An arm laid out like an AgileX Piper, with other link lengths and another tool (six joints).
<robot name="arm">
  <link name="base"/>
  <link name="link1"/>
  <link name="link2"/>
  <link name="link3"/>
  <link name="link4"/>
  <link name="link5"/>
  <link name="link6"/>
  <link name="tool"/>
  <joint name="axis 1" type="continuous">
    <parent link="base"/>
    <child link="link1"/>
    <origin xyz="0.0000 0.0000 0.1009" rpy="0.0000 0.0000 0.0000"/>
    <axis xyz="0 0 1"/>
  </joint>
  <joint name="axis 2" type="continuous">
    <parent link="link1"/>
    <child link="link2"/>
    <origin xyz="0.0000 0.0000 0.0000" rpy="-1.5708 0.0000 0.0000"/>
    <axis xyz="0 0 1"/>
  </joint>
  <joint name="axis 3" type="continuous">
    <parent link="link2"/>
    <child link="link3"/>
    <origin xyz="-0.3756 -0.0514 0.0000" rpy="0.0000 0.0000 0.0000"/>
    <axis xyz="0 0 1"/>
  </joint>
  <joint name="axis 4" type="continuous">
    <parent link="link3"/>
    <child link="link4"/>
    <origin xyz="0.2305 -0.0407 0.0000" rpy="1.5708 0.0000 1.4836"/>
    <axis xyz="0 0 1"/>
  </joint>
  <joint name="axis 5" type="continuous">
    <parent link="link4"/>
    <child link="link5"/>
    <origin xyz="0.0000 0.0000 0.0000" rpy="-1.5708 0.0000 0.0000"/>
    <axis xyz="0 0 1"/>
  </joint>
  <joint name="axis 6" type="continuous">
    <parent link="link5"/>
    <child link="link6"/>
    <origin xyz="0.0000 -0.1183 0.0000" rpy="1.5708 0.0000 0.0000"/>
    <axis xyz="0 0 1"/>
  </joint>
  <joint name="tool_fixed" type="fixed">
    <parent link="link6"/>
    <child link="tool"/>
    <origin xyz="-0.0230 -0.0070 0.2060" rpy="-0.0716 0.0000 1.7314"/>
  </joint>
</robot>
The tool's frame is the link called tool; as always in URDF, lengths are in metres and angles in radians. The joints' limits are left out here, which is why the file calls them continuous.
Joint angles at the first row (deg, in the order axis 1, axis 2, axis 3, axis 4, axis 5, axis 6):
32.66 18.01 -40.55 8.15 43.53 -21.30
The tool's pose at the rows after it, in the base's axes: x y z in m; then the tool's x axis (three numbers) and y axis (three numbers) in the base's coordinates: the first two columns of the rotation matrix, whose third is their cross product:
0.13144, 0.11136, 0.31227, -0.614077, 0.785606, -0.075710, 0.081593, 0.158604, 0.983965
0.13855, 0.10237, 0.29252, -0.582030, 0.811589, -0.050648, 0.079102, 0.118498, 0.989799
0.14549, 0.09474, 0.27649, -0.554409, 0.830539, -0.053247, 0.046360, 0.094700, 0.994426
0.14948, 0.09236, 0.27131, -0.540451, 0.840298, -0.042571, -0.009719, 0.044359, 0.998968
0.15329, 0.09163, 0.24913, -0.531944, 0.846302, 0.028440, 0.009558, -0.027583, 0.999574
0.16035, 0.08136, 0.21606, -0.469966, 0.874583, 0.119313, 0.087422, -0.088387, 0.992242
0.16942, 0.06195, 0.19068, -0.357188, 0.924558, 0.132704, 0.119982, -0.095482, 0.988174
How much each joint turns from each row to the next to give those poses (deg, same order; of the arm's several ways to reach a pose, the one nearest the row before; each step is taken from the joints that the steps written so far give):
0.00 -3.53 5.41 -1.50 -4.27 1.47
0.00 -2.92 5.96 -2.52 -4.82 3.77
0.00 -2.84 6.07 -2.97 -5.74 2.66
-0.01 -2.62 6.04 -1.49 -7.73 2.07
-0.23 -1.93 6.27 -0.29 -5.61 4.37
-3.25 -1.27 4.07 -0.09 -0.46 5.35
-6.72 -0.49 2.63 0.01 0.27 0.82

